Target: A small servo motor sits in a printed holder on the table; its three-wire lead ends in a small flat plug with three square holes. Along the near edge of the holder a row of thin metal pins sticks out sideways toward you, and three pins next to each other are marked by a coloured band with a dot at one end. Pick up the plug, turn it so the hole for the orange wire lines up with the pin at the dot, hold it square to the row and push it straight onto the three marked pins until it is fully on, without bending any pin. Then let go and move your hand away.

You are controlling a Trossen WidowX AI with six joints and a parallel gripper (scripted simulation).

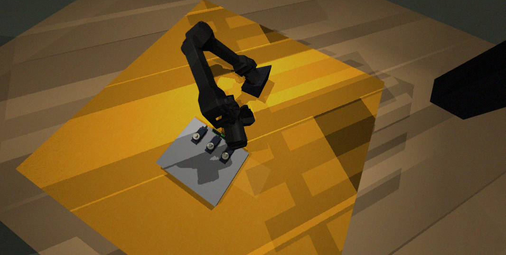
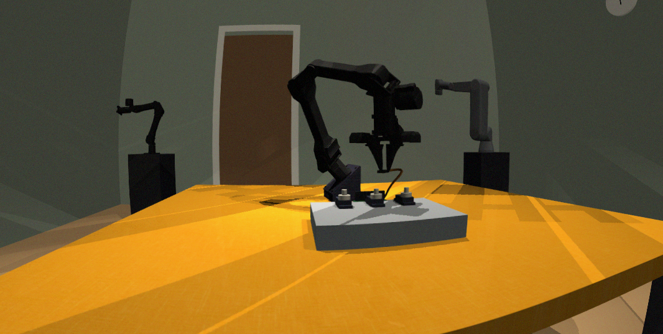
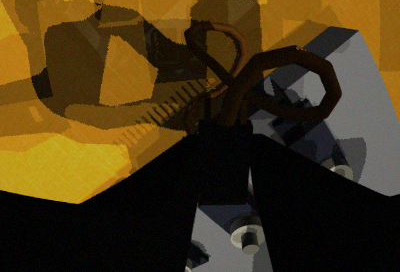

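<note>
Now: gripper tip 30 mm short of the green band, 30 mm to the left of it and 50 mm above it. Round my gripper tip: servo (80 mm ahead, 40 mm to the right, 70 mm below); then grey holder (190 mm ahead, 40 mm to the right, 100 mm below).
</note>
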